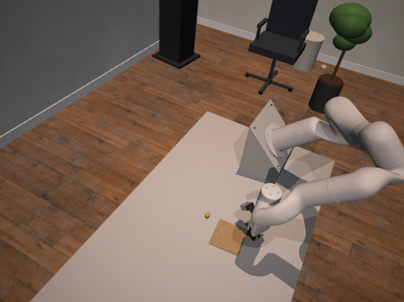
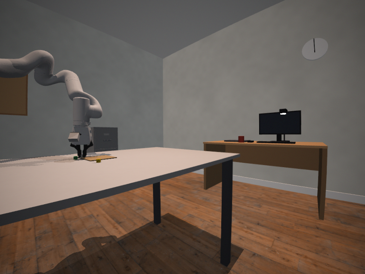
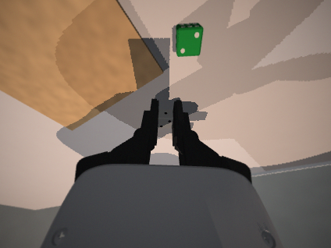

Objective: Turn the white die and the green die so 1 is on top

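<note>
Right now my hand is 1 cm to the right of the white die and 1 cm above it. From my hand the other things lie so: mat (9 cm to the right, 7 cm ahead, 2 cm below); then yellow die (23 cm to the right, 4 cm ahead, 1 cm below); then green die (6 cm to the right, 4 cm behind, 1 cm below).
</note>
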